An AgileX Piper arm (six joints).
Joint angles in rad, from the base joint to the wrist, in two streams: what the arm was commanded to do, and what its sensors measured. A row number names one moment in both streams.
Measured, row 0:
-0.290 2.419 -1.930 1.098 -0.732 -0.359
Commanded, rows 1 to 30:
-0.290 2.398 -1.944 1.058 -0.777 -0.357
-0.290 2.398 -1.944 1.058 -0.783 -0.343
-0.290 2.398 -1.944 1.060 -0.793 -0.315
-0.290 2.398 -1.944 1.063 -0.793 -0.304
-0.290 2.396 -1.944 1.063 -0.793 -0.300
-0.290 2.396 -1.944 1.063 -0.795 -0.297
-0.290 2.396 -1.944 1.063 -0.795 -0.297
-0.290 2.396 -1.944 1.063 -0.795 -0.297
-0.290 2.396 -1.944 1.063 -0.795 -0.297
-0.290 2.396 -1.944 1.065 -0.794 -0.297
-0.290 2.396 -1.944 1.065 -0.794 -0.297
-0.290 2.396 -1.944 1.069 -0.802 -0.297
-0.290 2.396 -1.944 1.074 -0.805 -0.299
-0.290 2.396 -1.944 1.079 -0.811 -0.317
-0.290 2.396 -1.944 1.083 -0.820 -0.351
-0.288 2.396 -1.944 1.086 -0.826 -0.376
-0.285 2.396 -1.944 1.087 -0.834 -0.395
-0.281 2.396 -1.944 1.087 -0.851 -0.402
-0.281 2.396 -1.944 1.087 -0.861 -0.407
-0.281 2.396 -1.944 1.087 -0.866 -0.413
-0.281 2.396 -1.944 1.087 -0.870 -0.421
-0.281 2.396 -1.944 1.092 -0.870 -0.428
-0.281 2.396 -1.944 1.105 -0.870 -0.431
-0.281 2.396 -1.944 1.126 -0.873 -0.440
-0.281 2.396 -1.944 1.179 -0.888 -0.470
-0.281 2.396 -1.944 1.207 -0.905 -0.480
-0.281 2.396 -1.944 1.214 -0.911 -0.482
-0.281 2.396 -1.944 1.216 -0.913 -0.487
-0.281 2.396 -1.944 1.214 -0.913 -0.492
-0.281 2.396 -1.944 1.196 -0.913 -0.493
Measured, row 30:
-0.282 2.419 -1.930 1.231 -0.856 -0.467
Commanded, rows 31 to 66:
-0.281 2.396 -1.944 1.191 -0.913 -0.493
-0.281 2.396 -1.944 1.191 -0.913 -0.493
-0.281 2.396 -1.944 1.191 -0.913 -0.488
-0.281 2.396 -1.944 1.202 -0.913 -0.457
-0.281 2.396 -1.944 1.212 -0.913 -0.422
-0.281 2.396 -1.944 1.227 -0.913 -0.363
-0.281 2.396 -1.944 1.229 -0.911 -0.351
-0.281 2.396 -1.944 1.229 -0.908 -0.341
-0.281 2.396 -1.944 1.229 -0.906 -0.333
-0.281 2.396 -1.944 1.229 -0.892 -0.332
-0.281 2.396 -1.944 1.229 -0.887 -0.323
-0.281 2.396 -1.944 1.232 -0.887 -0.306
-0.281 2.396 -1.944 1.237 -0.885 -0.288
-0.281 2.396 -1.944 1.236 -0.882 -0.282
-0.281 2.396 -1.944 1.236 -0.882 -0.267
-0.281 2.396 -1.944 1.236 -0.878 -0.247
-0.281 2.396 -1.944 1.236 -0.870 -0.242
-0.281 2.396 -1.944 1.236 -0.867 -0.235
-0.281 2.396 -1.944 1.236 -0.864 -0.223
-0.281 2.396 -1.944 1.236 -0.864 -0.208
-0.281 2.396 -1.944 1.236 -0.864 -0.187
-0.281 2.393 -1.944 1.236 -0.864 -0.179
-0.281 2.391 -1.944 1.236 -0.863 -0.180
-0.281 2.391 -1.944 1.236 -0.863 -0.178
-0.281 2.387 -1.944 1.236 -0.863 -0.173
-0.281 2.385 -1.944 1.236 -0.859 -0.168
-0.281 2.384 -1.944 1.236 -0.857 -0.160
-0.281 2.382 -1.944 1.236 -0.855 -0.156
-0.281 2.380 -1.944 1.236 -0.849 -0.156
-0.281 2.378 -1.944 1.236 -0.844 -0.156
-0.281 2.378 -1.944 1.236 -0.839 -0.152
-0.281 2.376 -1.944 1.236 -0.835 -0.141
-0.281 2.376 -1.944 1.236 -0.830 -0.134
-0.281 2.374 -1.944 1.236 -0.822 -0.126
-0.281 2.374 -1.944 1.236 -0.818 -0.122
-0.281 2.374 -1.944 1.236 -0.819 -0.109
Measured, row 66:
-0.281 2.411 -1.930 1.280 -0.807 -0.137
